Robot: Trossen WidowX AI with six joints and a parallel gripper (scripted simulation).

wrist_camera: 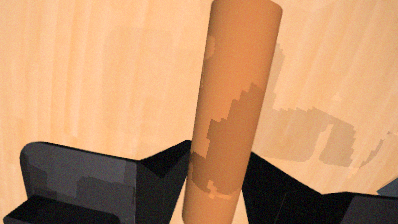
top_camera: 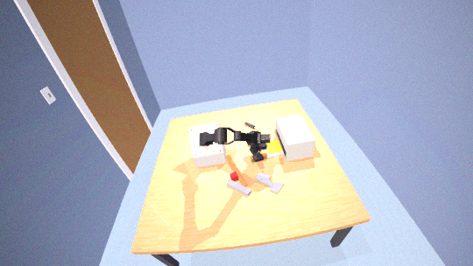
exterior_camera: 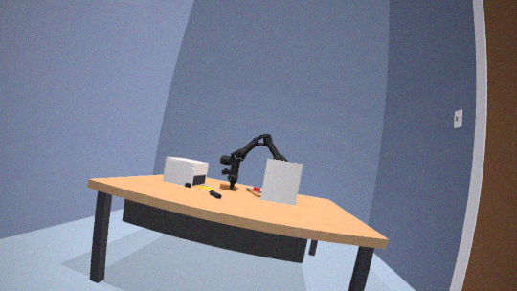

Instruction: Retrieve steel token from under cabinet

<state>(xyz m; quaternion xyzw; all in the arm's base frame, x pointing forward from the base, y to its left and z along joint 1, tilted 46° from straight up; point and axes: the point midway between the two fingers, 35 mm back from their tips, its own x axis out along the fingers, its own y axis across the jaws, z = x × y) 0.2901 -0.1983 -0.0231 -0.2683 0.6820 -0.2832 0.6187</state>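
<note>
The wooden stick is 15 cm behind my gripper tip and 5 cm to the right of it. Round my gripper tip: grey bar: 19 cm to the right, 16 cm behind; red cube: 17 cm behind, 11 cm to the right, 1 cm above; t-shaped tool: 23 cm to the right, 3 cm ahead.
</note>
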